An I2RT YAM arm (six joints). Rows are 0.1 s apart.
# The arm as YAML. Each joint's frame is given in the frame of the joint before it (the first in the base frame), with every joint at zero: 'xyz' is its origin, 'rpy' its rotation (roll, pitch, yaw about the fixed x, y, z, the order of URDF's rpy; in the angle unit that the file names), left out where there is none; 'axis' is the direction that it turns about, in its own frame. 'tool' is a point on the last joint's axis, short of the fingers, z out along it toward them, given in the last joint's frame.
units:
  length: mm
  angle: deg
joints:
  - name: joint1
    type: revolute
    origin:
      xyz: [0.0, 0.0, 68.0]
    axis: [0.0, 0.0, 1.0]
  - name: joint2
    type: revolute
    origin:
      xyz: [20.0, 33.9, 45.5]
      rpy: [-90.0, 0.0, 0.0]
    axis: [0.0, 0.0, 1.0]
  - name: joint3
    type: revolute
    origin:
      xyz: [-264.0, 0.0, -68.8]
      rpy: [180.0, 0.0, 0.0]
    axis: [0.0, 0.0, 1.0]
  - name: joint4
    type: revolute
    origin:
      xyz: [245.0, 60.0, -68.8]
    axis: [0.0, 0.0, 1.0]
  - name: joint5
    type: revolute
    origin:
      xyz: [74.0, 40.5, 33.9]
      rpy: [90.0, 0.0, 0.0]
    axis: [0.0, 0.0, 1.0]
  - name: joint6
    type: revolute
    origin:
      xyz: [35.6, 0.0, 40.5]
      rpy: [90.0, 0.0, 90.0]
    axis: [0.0, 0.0, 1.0]
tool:
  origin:
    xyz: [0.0, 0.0, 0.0]
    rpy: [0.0, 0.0, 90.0]
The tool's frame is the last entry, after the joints.
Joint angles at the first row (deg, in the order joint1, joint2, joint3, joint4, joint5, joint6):
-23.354, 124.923, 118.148, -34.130, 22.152, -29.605
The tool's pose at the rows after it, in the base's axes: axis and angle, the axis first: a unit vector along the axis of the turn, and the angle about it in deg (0 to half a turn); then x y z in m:
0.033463 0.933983 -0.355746 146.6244 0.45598 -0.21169 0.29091
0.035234 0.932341 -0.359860 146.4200 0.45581 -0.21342 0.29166
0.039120 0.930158 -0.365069 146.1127 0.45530 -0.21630 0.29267
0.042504 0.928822 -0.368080 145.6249 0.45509 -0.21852 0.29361
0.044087 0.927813 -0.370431 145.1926 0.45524 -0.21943 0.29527
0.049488 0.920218 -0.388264 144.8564 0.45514 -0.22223 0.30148
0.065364 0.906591 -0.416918 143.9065 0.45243 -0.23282 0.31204
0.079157 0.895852 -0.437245 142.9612 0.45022 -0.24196 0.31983
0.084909 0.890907 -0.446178 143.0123 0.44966 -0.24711 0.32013
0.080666 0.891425 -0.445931 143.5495 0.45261 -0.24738 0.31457
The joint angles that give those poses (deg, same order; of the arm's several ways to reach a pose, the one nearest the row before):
-23.355, 124.923, 118.147, -33.933, 22.436, -29.649
-23.529, 124.925, 118.150, -33.432, 22.655, -29.824
-23.835, 124.925, 118.151, -32.755, 22.917, -29.933
-24.075, 124.923, 118.147, -32.096, 22.917, -29.911
-24.163, 124.924, 118.346, -31.748, 22.917, -29.933
-24.359, 124.923, 119.153, -30.895, 24.425, -30.610
-25.452, 124.946, 120.422, -28.906, 26.327, -31.550
-26.414, 125.120, 121.513, -27.201, 27.463, -32.119
-26.917, 125.469, 121.820, -26.327, 28.119, -32.490
-26.786, 126.170, 121.821, -26.043, 28.272, -32.862

